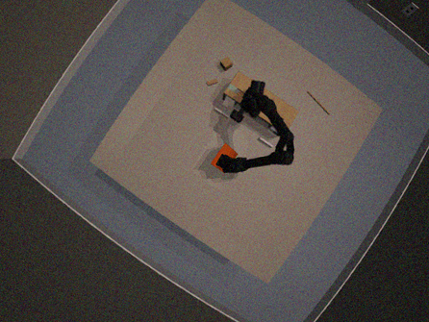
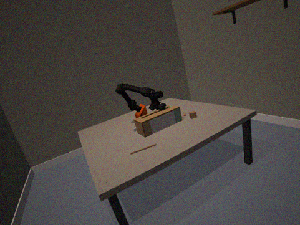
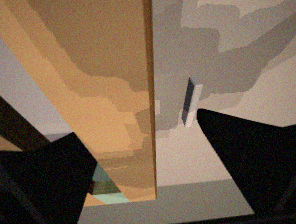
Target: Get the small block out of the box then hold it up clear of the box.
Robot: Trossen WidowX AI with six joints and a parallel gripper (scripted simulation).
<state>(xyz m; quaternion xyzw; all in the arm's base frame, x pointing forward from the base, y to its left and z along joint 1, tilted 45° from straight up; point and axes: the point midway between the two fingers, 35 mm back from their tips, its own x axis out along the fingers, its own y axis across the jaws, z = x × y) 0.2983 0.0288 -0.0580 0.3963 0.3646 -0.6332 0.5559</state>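
My gripper tip is now 7 cm short of the flat tan piece, 20 cm to the right of it and 8 cm above it. From my gripper tip the other things lie so: thin wooden stick 29 cm ahead, 40 cm to the right, 8 cm below; tan cube 20 cm ahead, 18 cm to the left, 6 cm below.
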